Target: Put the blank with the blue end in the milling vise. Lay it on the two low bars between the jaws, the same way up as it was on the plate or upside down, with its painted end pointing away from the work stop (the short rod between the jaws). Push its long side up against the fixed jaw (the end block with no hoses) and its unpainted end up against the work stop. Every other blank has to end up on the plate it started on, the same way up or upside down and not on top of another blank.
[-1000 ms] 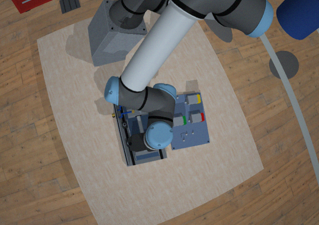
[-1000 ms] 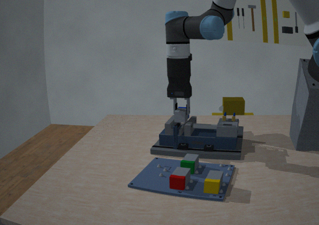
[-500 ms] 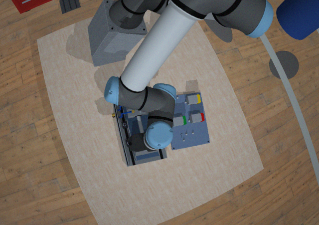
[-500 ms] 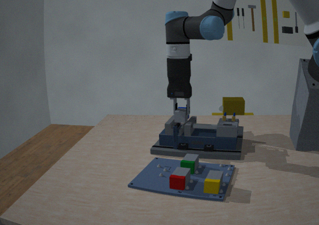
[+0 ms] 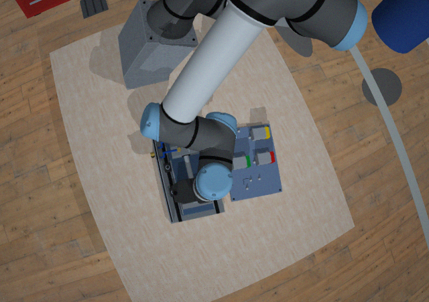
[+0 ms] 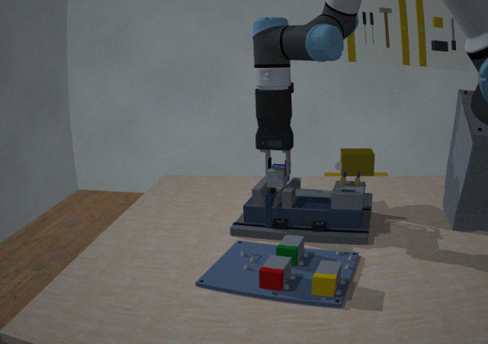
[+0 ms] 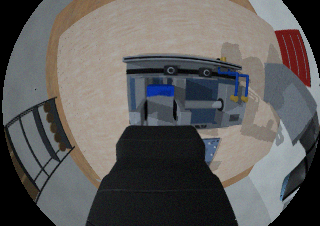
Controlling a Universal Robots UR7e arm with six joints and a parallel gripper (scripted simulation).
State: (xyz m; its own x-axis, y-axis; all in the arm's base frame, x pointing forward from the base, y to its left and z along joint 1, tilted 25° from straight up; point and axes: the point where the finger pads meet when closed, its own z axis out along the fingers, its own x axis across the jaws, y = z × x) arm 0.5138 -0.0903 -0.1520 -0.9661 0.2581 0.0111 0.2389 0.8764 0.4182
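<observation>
The fixed jaw is 3 cm ahead of my hand and 5 cm below it. Round my hand: milling vise: 6 cm behind, 2 cm to the left, 9 cm below; then blue plate: 1 cm behind, 25 cm to the left, 13 cm below; then green-ended blank: 2 cm behind, 20 cm to the left, 11 cm below.
</observation>
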